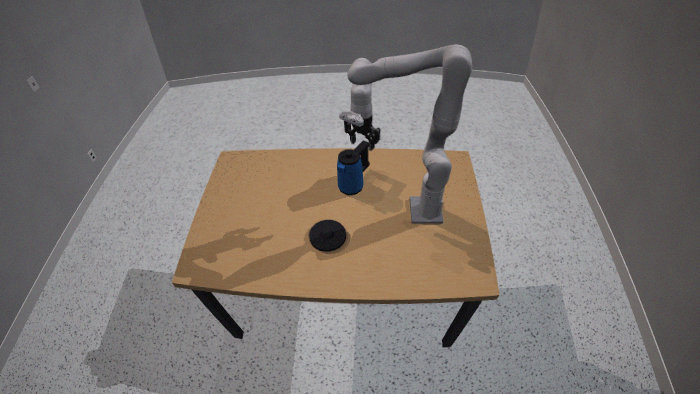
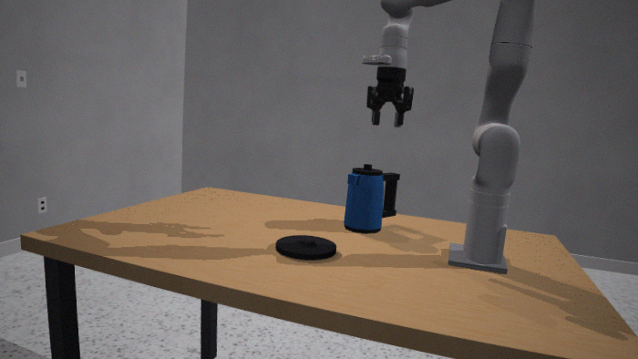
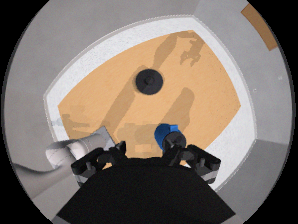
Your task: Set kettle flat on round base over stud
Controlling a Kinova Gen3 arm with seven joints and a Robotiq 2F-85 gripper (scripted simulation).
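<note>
The blue kettle is 4 cm ahead of my hand, 13 cm to the right of it and 23 cm below it. From my hand the other things lie so: round black base: 14 cm ahead, 18 cm to the left, 31 cm below.
</note>
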